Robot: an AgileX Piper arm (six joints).
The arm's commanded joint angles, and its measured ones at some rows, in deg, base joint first. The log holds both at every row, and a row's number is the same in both.
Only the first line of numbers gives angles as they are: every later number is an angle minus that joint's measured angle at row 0.
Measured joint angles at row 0:
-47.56, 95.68, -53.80, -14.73, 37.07, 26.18
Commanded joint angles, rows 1 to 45:
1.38, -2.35, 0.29, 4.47, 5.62, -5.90
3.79, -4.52, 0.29, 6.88, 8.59, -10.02
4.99, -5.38, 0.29, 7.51, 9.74, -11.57
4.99, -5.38, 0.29, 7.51, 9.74, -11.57
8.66, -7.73, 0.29, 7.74, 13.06, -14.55
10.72, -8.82, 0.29, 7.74, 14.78, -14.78
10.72, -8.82, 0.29, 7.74, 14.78, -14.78
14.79, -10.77, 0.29, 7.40, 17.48, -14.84
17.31, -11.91, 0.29, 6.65, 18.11, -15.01
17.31, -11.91, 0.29, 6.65, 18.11, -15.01
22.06, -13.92, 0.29, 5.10, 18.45, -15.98
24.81, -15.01, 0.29, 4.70, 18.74, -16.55
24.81, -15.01, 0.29, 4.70, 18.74, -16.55
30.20, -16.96, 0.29, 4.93, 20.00, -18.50
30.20, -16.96, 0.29, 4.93, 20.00, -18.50
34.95, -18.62, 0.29, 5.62, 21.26, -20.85
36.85, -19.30, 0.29, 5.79, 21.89, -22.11
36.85, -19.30, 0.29, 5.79, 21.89, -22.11
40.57, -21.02, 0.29, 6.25, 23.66, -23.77
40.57, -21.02, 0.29, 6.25, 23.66, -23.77
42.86, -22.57, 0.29, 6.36, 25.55, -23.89
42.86, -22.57, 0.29, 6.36, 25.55, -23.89
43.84, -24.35, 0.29, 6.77, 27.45, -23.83
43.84, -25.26, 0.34, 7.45, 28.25, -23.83
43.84, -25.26, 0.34, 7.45, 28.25, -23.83
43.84, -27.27, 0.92, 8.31, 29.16, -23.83
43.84, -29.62, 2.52, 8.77, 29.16, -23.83
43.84, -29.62, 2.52, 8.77, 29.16, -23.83
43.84, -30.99, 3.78, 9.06, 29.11, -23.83
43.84, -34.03, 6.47, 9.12, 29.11, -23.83
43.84, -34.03, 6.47, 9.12, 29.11, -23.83
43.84, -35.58, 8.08, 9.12, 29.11, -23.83
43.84, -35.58, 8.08, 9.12, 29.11, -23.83
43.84, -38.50, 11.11, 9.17, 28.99, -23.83
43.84, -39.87, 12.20, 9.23, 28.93, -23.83
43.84, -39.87, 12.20, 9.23, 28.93, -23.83
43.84, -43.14, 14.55, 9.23, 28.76, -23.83
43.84, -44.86, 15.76, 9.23, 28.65, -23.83
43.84, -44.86, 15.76, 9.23, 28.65, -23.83
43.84, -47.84, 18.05, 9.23, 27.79, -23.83
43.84, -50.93, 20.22, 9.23, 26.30, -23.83
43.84, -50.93, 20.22, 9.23, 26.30, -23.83
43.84, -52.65, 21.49, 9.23, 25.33, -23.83
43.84, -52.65, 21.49, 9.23, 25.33, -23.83
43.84, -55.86, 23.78, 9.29, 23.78, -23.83
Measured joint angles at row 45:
43.72, -52.02, 21.03, 8.94, 26.36, -23.26
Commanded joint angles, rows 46 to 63:
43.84, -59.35, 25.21, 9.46, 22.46, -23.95
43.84, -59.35, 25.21, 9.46, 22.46, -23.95
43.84, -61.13, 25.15, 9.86, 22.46, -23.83
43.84, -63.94, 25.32, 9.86, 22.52, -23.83
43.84, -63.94, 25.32, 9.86, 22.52, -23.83
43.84, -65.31, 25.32, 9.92, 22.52, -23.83
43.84, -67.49, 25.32, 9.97, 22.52, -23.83
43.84, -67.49, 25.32, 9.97, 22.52, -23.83
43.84, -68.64, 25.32, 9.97, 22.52, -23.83
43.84, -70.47, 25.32, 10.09, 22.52, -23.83
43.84, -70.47, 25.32, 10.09, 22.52, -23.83
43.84, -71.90, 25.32, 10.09, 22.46, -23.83
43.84, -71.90, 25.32, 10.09, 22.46, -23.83
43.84, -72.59, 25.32, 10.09, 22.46, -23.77
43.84, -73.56, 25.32, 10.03, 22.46, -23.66
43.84, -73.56, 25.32, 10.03, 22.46, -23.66
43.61, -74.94, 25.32, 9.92, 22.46, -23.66
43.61, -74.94, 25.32, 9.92, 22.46, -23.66
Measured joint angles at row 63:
43.72, -73.28, 25.09, 10.20, 23.21, -23.43
